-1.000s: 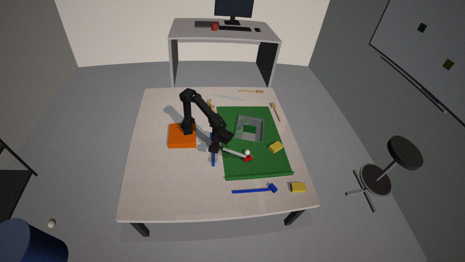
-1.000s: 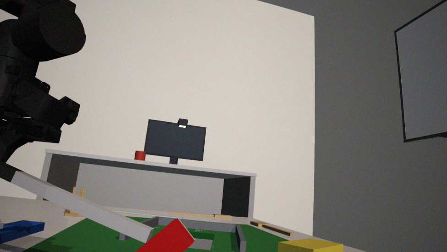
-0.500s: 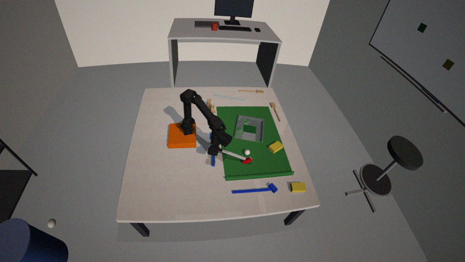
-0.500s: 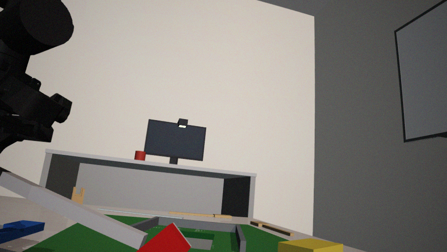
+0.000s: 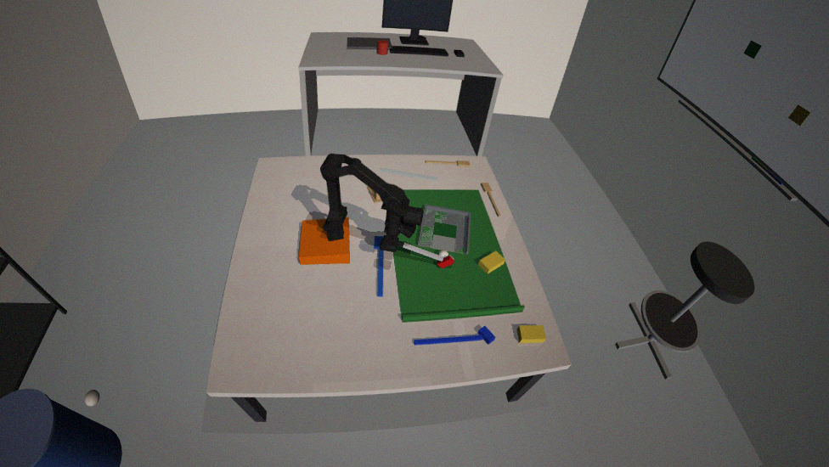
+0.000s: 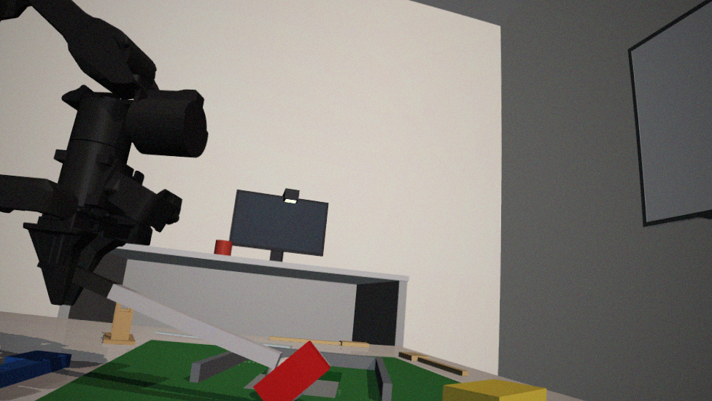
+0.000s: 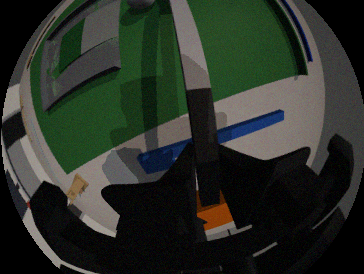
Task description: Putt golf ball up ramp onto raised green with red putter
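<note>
Right now my gripper tip is 11 cm short of the red putter and 4 cm to the left of it. The rest, counted from my gripper tip: white golf ball: 22 cm ahead, 5 cm below, 3 cm to the right; green mat: 26 cm ahead, 7 cm below, 2 cm to the left; tan stand: 40 cm to the left, 4 cm below, 2 cm ahead.
</note>
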